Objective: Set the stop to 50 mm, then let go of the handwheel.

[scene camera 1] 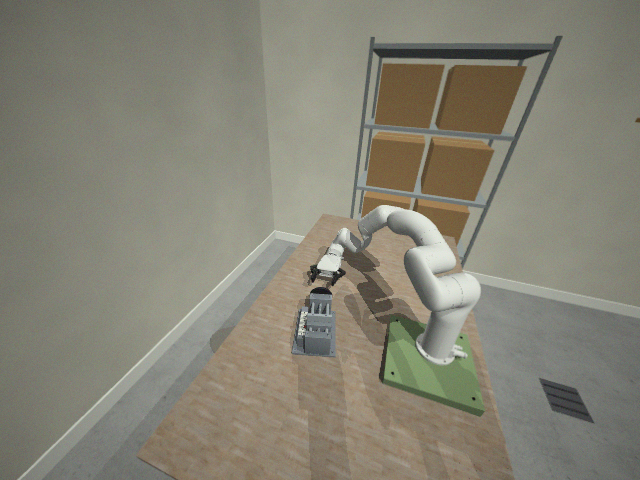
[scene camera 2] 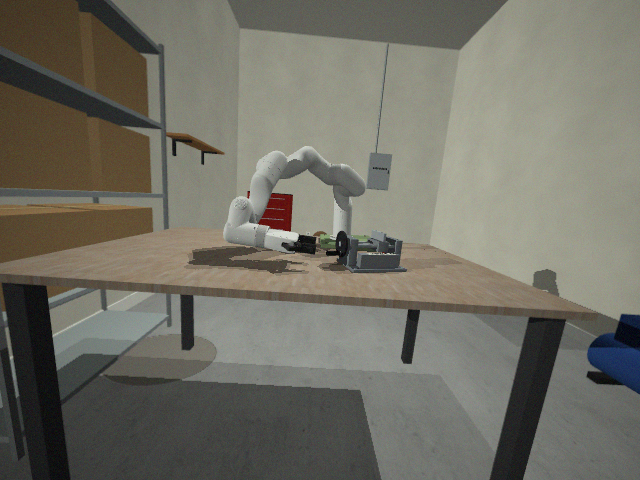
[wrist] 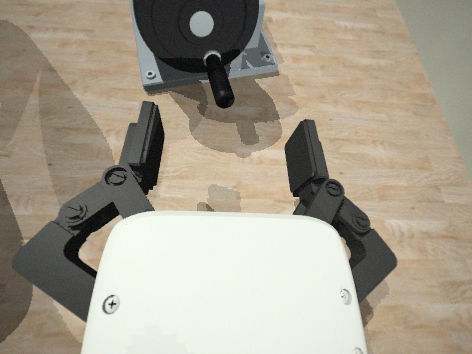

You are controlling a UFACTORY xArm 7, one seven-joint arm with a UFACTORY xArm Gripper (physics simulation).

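Places are measured from the arm's base along level axes (x ahead, y left, z up), in metres.
Where they show: gripper, fingertip midpoint: (scene camera 1: pixel 322 282) (scene camera 2: pixel 315 245) (wrist: pixel 230 126); arm's base, origin of the base link: (scene camera 1: pixel 434 348).
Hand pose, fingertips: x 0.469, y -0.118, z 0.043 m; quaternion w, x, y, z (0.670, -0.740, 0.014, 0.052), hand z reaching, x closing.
Note:
Each offset is from my fingertips to the top centre of the thing. "pt": to the spot under its first point. Level surfaces: height alone.
The black handwheel @[pt dy +0.091, dx -0.031, dz +0.041 m] (scene camera 1: pixel 321 290) (scene camera 2: pixel 341 243) (wrist: pixel 165 30) is on the near end of the grey stop unit @[dy +0.198, dx -0.053, dz +0.033 m] (scene camera 1: pixel 318 343) (scene camera 2: pixel 378 261). Its black crank handle @[dy +0.061, dx -0.012, dz -0.014 m] (scene camera 2: pixel 333 253) (wrist: pixel 220 85) points toward my gripper and sits at the lower part of the wheel. My gripper (scene camera 1: pixel 324 282) (scene camera 2: pixel 314 244) (wrist: pixel 230 126) is wide open and empty, a short way back from the handle and apart from it. The handle's tip lies ahead of the gap between the fingertips in the wrist view. A pale scale strip @[pt dy +0.234, dx -0.023, dz -0.011 m] (scene camera 1: pixel 302 326) runs along the unit's side; its numbers and the stop's reading are too small to tell.
The unit stands on the wooden table @[dz -0.068 m] (scene camera 1: pixel 248 392) (scene camera 2: pixel 232 281). The arm's base stands on a green plate (scene camera 1: pixel 413 374) beside it. A shelf rack (scene camera 1: pixel 439 130) (scene camera 2: pixel 163 170) with cardboard boxes and a red cabinet (scene camera 2: pixel 279 209) stand beyond the table.

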